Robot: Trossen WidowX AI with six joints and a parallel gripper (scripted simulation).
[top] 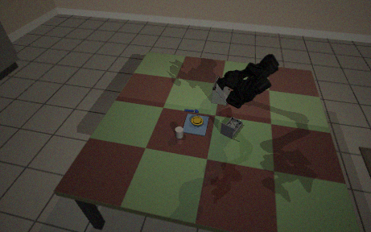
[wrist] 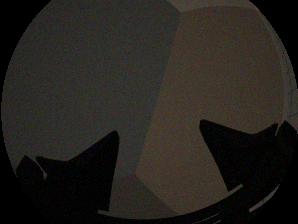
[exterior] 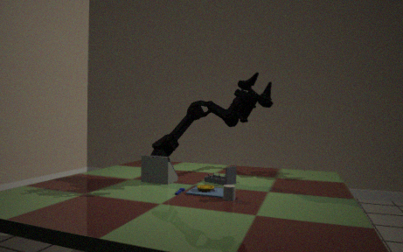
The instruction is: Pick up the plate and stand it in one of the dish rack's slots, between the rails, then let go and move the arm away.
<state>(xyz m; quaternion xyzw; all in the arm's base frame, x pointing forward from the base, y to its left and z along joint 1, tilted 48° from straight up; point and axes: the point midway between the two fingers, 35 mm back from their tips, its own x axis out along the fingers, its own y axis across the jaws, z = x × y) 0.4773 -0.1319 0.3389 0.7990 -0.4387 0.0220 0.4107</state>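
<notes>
Right now the yellow plate is 17 cm behind my gripper tip, 21 cm to the right of it and 47 cm below it. From my gripper tip the other things lie so: blue mat (16 cm behind, 21 cm to the right, 48 cm below); then white cup (5 cm behind, 27 cm to the right, 46 cm below); then grey dish rack (20 cm behind, 1 cm to the right, 46 cm below).
</notes>
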